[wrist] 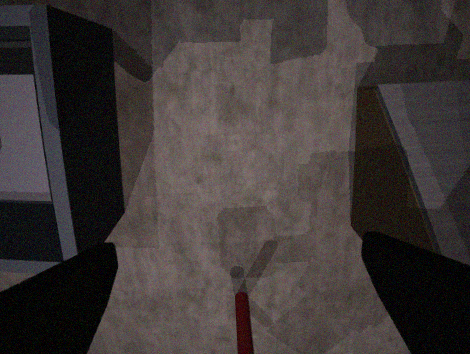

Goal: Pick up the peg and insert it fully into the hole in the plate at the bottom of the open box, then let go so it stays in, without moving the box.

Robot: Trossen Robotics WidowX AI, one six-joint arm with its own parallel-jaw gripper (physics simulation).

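Places are measured from the arm's base along level axes (x right, y ahead, z up), in millimetres.
Where they show: gripper, fingertip midpoint: (240, 250).
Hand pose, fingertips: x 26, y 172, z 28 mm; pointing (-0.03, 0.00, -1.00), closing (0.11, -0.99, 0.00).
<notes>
Things, the pixels of their top centre, and the offset from my fingertips. "pt": a spot on its surface instead. Level surfaces: height alone.
- red peg, surface spot: (243, 325) pt dx -157, dy -23, dz -124 mm
- open box, surface spot: (67, 220) pt dx -33, dy +99, dz -73 mm
- pale plate, surface spot: (17, 135) pt dx +8, dy +151, dz -113 mm
- mottled tabletop, its level: dz -171 mm
The red peg (243, 325) stands upright at the bottom middle of the wrist view, with its upper end cut off by the frame edge and faint shadows around its foot. My gripper (240, 250) is wide open, its black fingers at the lower left and lower right, with the peg between their lines of sight and touching neither. The open box (67, 220) is at the left, with a grey-blue rim and dark walls, partly out of view. A pale plate (17, 135) shows inside it. A small dark spot at the left frame edge may be part of the hole.
A block with a brown side (382, 165) and a grey top (440, 120) stands at the right, cut off by the frame. The mottled tabletop (210, 125) runs between it and the open box. Several shadows fall across the tabletop.
</notes>
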